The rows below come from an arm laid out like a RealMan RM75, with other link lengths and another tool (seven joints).
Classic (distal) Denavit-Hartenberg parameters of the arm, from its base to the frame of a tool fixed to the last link. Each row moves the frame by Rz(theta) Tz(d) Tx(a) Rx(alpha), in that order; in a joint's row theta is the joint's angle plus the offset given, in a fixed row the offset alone. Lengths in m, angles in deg.
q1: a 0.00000; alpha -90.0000; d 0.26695; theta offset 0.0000
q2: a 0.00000; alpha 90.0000; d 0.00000; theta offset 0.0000
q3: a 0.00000; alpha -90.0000; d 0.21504; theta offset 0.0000
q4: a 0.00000; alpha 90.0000; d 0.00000; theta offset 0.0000
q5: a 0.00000; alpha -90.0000; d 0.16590; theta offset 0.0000
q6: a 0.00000; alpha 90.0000; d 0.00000; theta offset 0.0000
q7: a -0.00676; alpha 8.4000; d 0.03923; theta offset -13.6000
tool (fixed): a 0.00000; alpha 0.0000; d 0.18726; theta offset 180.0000
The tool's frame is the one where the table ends.
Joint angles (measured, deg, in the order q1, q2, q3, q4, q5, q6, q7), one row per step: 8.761 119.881 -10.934 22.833 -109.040 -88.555 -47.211; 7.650 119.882 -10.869 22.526 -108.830 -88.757 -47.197; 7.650 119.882 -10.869 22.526 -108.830 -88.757 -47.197; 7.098 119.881 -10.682 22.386 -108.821 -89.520 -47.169; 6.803 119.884 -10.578 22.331 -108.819 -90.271 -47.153; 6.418 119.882 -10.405 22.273 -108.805 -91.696 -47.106; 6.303 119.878 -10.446 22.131 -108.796 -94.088 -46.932; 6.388 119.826 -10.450 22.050 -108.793 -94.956 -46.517; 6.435 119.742 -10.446 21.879 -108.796 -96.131 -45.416; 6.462 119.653 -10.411 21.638 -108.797 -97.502 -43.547
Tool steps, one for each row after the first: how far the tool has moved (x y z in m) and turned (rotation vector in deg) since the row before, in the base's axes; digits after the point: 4 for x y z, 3 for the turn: 0.0052 -0.0026 0.0014 0.379 -0.153 -1.161; 0.0000 0.0000 0.0000 0.000 0.000 0.000; 0.0010 -0.0013 0.0031 0.676 0.342 -0.248; -0.0003 -0.0009 0.0028 0.582 0.395 0.042; -0.0012 -0.0013 0.0052 1.077 0.790 0.248; -0.0043 -0.0017 0.0078 1.481 1.319 1.109; -0.0015 -0.0001 0.0031 0.387 0.693 0.433; -0.0014 -0.0003 0.0044 0.269 1.314 0.394; -0.0012 -0.0002 0.0052 0.035 1.985 0.302
